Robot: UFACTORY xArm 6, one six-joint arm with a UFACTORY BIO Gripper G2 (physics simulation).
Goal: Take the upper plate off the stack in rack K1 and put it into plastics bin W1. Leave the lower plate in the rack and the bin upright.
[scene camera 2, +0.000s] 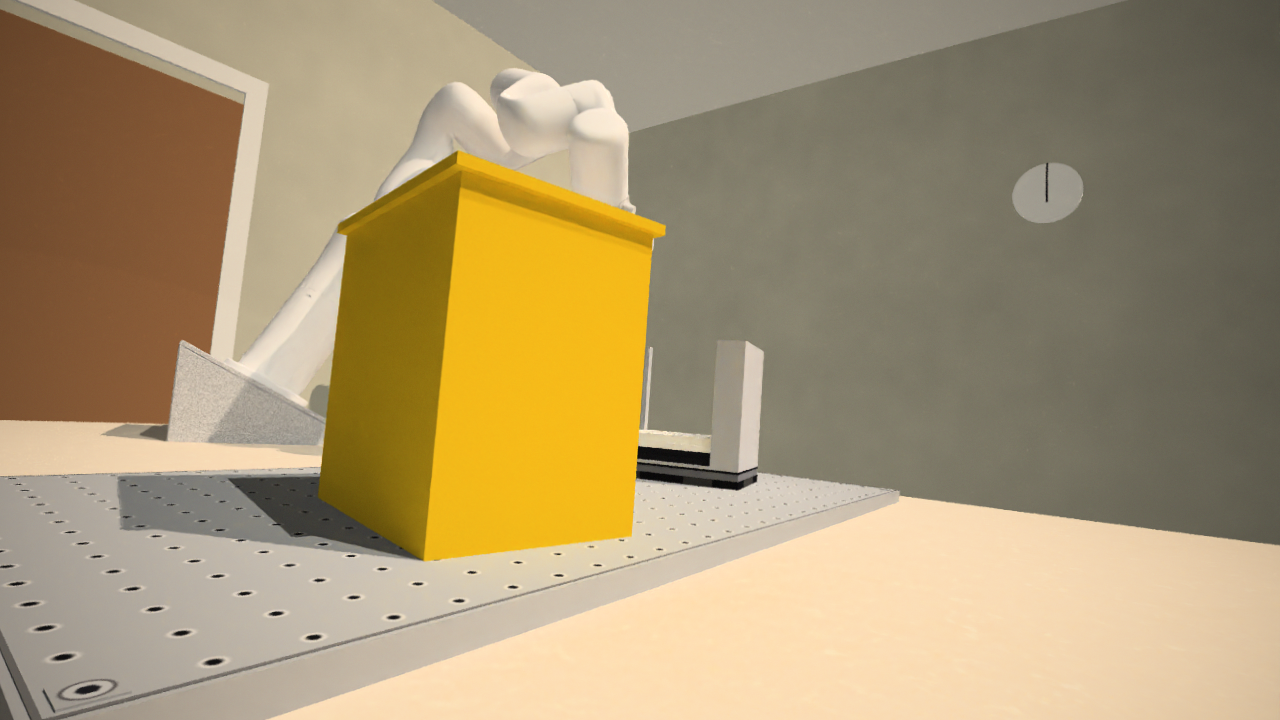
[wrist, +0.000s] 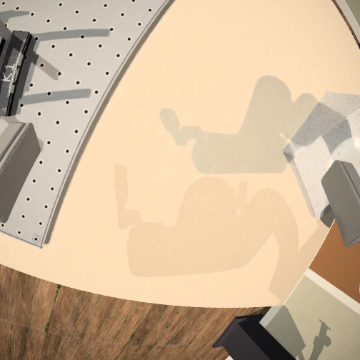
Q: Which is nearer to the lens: the white multi-well plate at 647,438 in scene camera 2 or the yellow plastics bin W1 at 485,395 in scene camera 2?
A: The yellow plastics bin W1.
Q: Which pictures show the yellow plastics bin W1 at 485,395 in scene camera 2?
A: Scene camera 2 only.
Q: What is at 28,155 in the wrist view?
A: My gripper.
